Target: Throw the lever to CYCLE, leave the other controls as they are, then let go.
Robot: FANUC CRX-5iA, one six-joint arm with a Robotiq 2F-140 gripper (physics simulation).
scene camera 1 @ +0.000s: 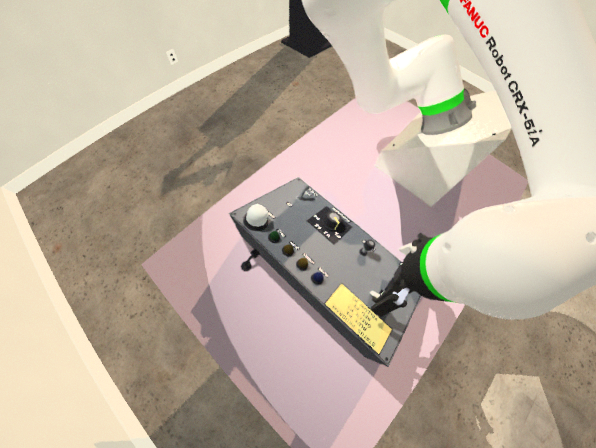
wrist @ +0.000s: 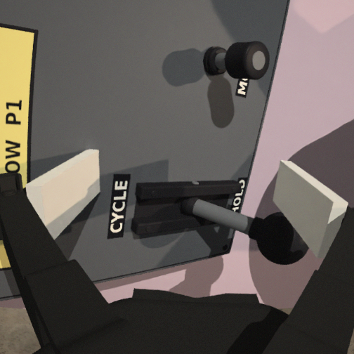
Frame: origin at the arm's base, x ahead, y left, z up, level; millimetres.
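Where they show: gripper, between the fingertips: (scene camera 1: 390, 273); arm's base, origin of its link: (scene camera 1: 445, 123).
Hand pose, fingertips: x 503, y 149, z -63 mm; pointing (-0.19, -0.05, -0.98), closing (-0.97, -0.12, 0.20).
Things, the pixels of their top centre, and the offset from my fingertips. "spot": a spot on its surface instead. Level surfaces: height alone.
- grey control panel, height of its surface: dz -18 mm
- black-capped MODE control, centre of its top: (scene camera 1: 369, 245) dy -83, dx -20, dz +3 mm
- rotary selector, centre of its top: (scene camera 1: 333, 216) dy -203, dx -20, dz -5 mm
- white dome, a spot on its surface: (scene camera 1: 257, 215) spot: dy -320, dx +139, dz +61 mm
- yellow label, a spot on its surface: (scene camera 1: 359, 319) spot: dy +7, dx +140, dz +18 mm
The lever (wrist: 220, 215) has a grey shaft and a black ball knob (wrist: 282, 239). It leans to the HOLD label (wrist: 239, 196) side of its black slotted guide (wrist: 172, 190), away from the CYCLE label (wrist: 119, 206). My gripper (scene camera 1: 391, 272) (wrist: 188, 175) is open and empty over the end of the grey control panel (scene camera 1: 350, 267) (wrist: 135, 95). In the wrist view, one pale pad is on the CYCLE side and the other is beside the ball, partly overlapping it. Whether they touch cannot be told. The gripper hides the lever in the scene view.
A black-capped MODE control (scene camera 1: 369, 245) (wrist: 248, 60) stands near the lever guide. Further along are a rotary selector (scene camera 1: 335, 220), a white dome (scene camera 1: 257, 215) and several coloured buttons, including a blue one (scene camera 1: 317, 277). A yellow label (scene camera 1: 359, 319) (wrist: 15, 95) lies on the panel.
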